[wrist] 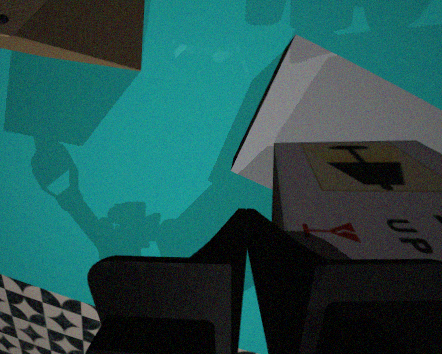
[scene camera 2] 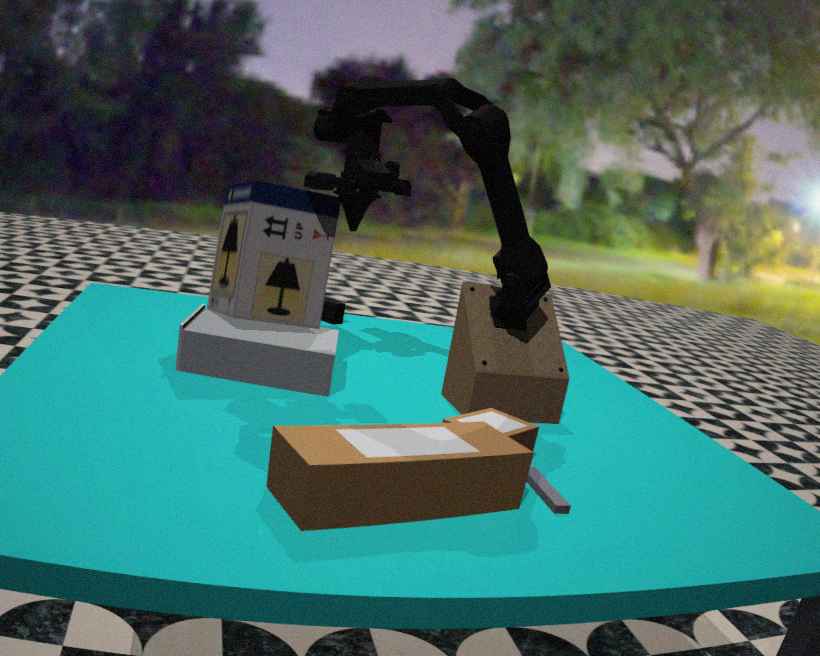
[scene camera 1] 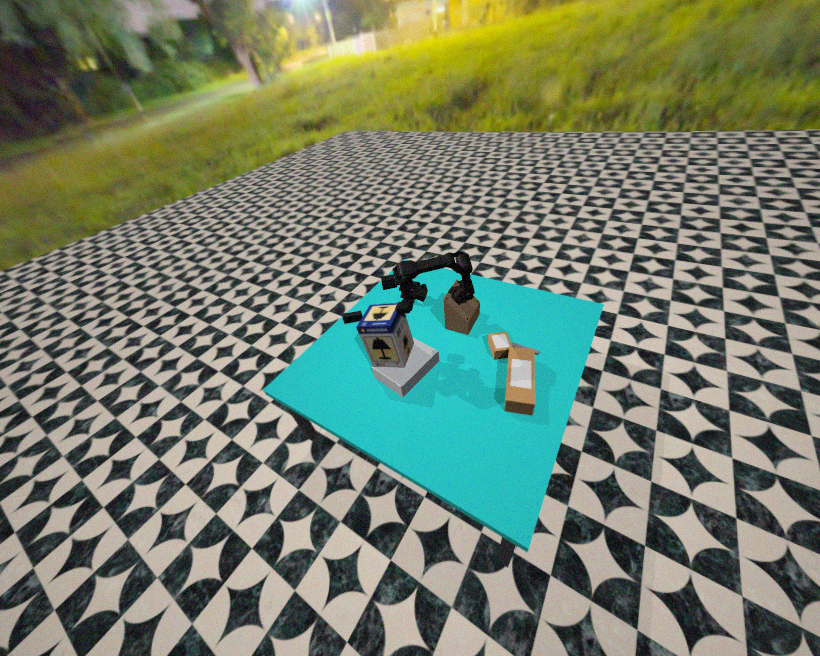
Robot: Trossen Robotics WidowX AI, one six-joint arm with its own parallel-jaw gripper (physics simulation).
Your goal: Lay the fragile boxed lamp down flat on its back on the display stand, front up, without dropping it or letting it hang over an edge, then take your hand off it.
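Frame: origin at the arm's base, x ahead, y left, z up, level; metres.
Where they show: gripper, between the fingertips: (wrist: 245, 216) (scene camera 2: 352, 231) (scene camera 1: 410, 310); arm's base, origin of its link: (scene camera 2: 507, 313) (scene camera 1: 457, 297).
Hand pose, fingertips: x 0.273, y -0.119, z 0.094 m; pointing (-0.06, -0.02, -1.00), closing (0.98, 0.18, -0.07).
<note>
Things, the pixels of their top centre, and the offset from my fingertips. Level surfaces: height alone.
- lamp box, centre of its top: (scene camera 2: 283, 182) (scene camera 1: 381, 313) dy -0.065, dx +0.131, dz +0.068 m
- long brown box, centre of its top: (scene camera 2: 408, 441) (scene camera 1: 521, 373) dy +0.527, dx +0.022, dz -0.184 m
- grey bar, centre of its top: (scene camera 2: 545, 485) dy +0.499, dx -0.196, dz -0.252 m
- turquoise table, height of its surface: dz -0.264 m
- small black block, centre of its top: (scene camera 2: 324, 298) (scene camera 1: 351, 313) dy -0.459, dx -0.070, dz -0.214 m
The lamp box (scene camera 1: 384, 347) (scene camera 2: 273, 239) (wrist: 300, 205), white with a blue top band, lamp pictures and an UP mark, stands upright on the display stand (scene camera 1: 424, 359) (scene camera 2: 256, 355) (wrist: 325, 105), a low grey-white block. The box is near one end of the stand; bare stand top shows beside it in the wrist view. My gripper (scene camera 1: 404, 309) (scene camera 2: 353, 225) (wrist: 245, 216) is shut and empty, fingers pointing down, beside the box's upper part on the side toward the arm's base. Whether a finger touches the box is unclear. The box's far lower edges are hidden.
A long brown box (scene camera 1: 520, 400) (scene camera 2: 410, 489) and a smaller one (scene camera 1: 499, 342) (scene camera 2: 495, 421) lie with a grey bar (scene camera 2: 549, 491) across the turquoise table (scene camera 1: 437, 444) (scene camera 2: 136, 478). A small black block (scene camera 1: 351, 316) (scene camera 2: 333, 311) is behind the stand. The arm's brown base (scene camera 1: 461, 314) (scene camera 2: 506, 393) stands nearby.
</note>
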